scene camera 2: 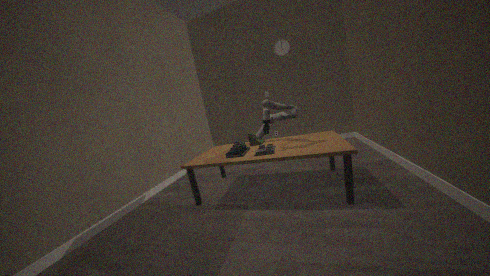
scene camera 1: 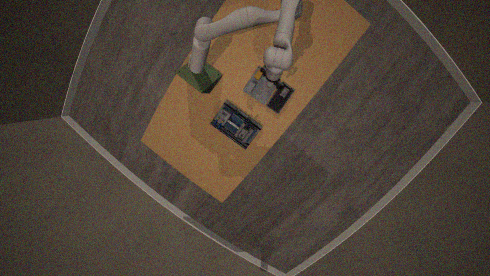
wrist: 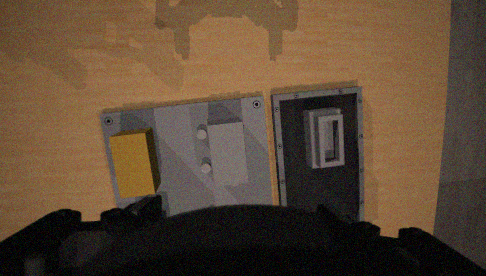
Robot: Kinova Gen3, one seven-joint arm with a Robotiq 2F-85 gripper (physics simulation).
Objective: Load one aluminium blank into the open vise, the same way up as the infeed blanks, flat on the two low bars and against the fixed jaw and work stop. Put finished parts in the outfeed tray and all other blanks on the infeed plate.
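Places are measured from the arm's base along level axes (x right, y ahead, z up), in centimetres.
Pixels of known places: gripper, fingertip midpoint: [scene camera 2: 266,134]; arm's base at its link origin: [scene camera 2: 258,137] [scene camera 1: 196,68].
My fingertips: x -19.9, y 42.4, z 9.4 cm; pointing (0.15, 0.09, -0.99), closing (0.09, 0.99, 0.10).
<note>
For each thing: its middle in the pictures, then the offset to it from my fingertips. Level surfaces: height alone.
- grey infeed plate at the middle of its body: [wrist: 194,190] [scene camera 1: 261,85] dy -3.4, dx +4.2, dz -16.4 cm
- grey aluminium blank at the middle of its body: [wrist: 227,150] dy +0.3, dx -0.7, dz -14.2 cm
- yellow block at the middle of its body: [wrist: 136,161] [scene camera 1: 258,74] dy -8.8, dx +0.0, dz -14.2 cm
- grey finished part at the middle of its body: [wrist: 325,138] [scene camera 1: 284,92] dy +10.7, dx -1.4, dz -14.5 cm
- blue-and-grey vise at the middle of its body: [scene camera 1: 235,125] [scene camera 2: 238,148] dy -0.7, dx +34.7, dz -11.8 cm
- wooden table at its surface level: dz -16.8 cm
My gripper [scene camera 1: 271,78] [scene camera 2: 266,128] is open and empty. It hangs over the seam between the grey infeed plate [scene camera 1: 263,93] [wrist: 177,175] and the dark outfeed tray [scene camera 1: 277,103] [wrist: 318,92]. In the wrist view only its black body shows along the bottom edge. On the plate lie a grey aluminium blank [wrist: 228,153] beside two pins and a yellow block [wrist: 132,164] [scene camera 1: 258,75] at the left. A grey finished part [wrist: 326,139] [scene camera 1: 284,92] with a rectangular pocket lies in the tray. The blue-and-grey vise [scene camera 1: 236,124] [scene camera 2: 238,149] stands apart, nearer the table's front.
The arm's green base [scene camera 1: 199,77] stands on the wooden table [scene camera 1: 175,142] to the left of the plate. The plate and tray [scene camera 2: 265,149] sit side by side. The gripper's shadow falls on the table beyond them.
</note>
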